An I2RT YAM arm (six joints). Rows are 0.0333 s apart.
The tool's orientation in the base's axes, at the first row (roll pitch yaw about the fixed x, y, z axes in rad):
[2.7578, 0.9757, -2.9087]
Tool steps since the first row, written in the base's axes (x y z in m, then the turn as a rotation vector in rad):
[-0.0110, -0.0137, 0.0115, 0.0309, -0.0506, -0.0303]
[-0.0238, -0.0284, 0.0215, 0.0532, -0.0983, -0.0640]
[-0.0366, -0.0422, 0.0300, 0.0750, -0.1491, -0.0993]
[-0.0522, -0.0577, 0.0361, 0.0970, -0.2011, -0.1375]
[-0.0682, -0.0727, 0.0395, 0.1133, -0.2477, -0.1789]
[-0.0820, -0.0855, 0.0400, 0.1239, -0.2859, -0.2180]
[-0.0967, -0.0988, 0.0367, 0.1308, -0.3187, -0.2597]
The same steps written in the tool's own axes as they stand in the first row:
[-0.0018, -0.0033, -0.0207, 0.0148, -0.0643, 0.0088]
[-0.0011, -0.0068, -0.0423, 0.0367, -0.1225, 0.0152]
[0.0006, -0.0099, -0.0626, 0.0606, -0.1834, 0.0204]
[0.0060, -0.0134, -0.0845, 0.0870, -0.2459, 0.0267]
[0.0139, -0.0169, -0.1050, 0.1184, -0.3017, 0.0337]
[0.0227, -0.0203, -0.1213, 0.1499, -0.3471, 0.0404]
[0.0351, -0.0245, -0.1365, 0.1849, -0.3867, 0.0488]

